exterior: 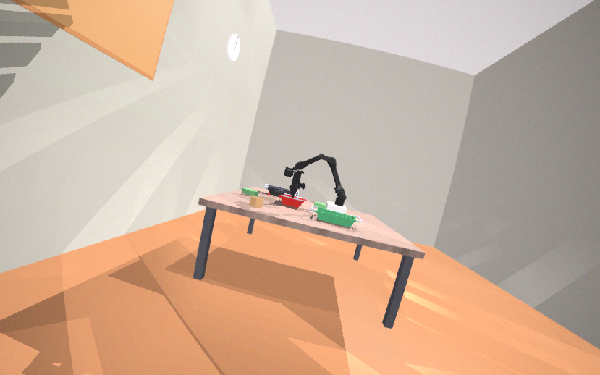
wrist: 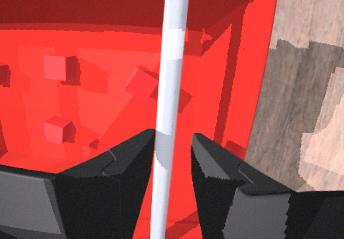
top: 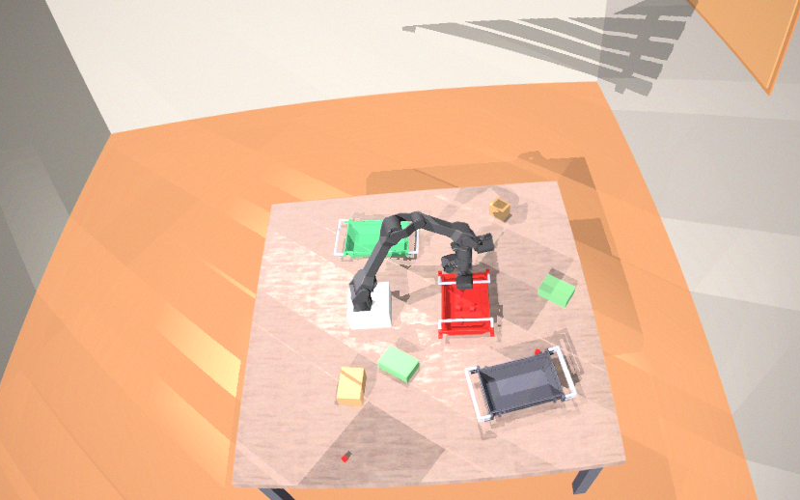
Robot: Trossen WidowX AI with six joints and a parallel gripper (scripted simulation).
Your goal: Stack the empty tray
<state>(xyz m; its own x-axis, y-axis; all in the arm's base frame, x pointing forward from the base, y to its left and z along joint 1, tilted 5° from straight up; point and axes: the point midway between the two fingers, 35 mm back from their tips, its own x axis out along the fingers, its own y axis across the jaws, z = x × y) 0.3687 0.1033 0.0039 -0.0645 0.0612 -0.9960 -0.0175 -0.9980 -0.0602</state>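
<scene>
Now: gripper tip 330 mm past the green tray, 250 mm to the right of it and 20 mm above it. Also, from my gripper tip: small tan box (170 mm ahead, 400 mm to the left, 50 mm below); red cube (410 mm behind, 670 mm to the right, 60 mm below).
</scene>
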